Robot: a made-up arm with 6 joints. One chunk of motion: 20 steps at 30 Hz.
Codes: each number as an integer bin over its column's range. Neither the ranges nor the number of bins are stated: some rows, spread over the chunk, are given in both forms.
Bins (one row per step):
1: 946 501 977 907 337 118
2: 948 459 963 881 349 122
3: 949 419 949 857 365 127
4: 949 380 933 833 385 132
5: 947 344 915 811 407 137
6: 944 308 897 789 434 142
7: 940 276 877 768 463 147
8: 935 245 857 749 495 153
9: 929 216 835 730 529 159
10: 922 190 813 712 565 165
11: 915 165 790 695 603 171
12: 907 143 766 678 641 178
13: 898 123 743 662 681 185
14: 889 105 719 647 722 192
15: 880 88 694 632 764 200
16: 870 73 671 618 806 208
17: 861 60 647 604 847 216
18: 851 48 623 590 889 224
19: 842 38 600 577 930 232
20: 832 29 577 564 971 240
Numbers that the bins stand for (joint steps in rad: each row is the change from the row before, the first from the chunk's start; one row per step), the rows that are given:
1: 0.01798 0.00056 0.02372 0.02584 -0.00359 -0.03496
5: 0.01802 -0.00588 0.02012 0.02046 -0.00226 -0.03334
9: 0.01734 -0.01114 0.01548 0.01592 0.00006 -0.03147
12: 0.01650 -0.01413 0.01147 0.01301 0.00219 -0.02985
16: 0.01509 -0.01700 0.00596 0.00964 0.00533 -0.02730
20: 0.01365 -0.01881 0.00050 0.00662 0.00847 -0.02458
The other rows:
2: 0.01806 -0.00116 0.02291 0.02439 -0.00336 -0.03462
3: 0.01810 -0.00280 0.02210 0.02304 -0.00306 -0.03419
4: 0.01810 -0.00440 0.02117 0.02169 -0.00268 -0.03377
6: 0.01791 -0.00736 0.01908 0.01923 -0.00175 -0.03292
7: 0.01776 -0.00867 0.01792 0.01805 -0.00119 -0.03249
8: 0.01757 -0.00994 0.01676 0.01699 -0.00059 -0.03198
10: 0.01707 -0.01220 0.01420 0.01491 0.00075 -0.03096
11: 0.01680 -0.01323 0.01287 0.01396 0.00147 -0.03045
13: 0.01616 -0.01495 0.01014 0.01211 0.00295 -0.02926
14: 0.01582 -0.01569 0.00874 0.01127 0.00373 -0.02866
15: 0.01547 -0.01639 0.00729 0.01043 0.00453 -0.02798
17: 0.01475 -0.01754 0.00456 0.00886 0.00611 -0.02662
18: 0.01437 -0.01803 0.00317 0.00807 0.00691 -0.02594
19: 0.01403 -0.01844 0.00183 0.00734 0.00769 -0.02526

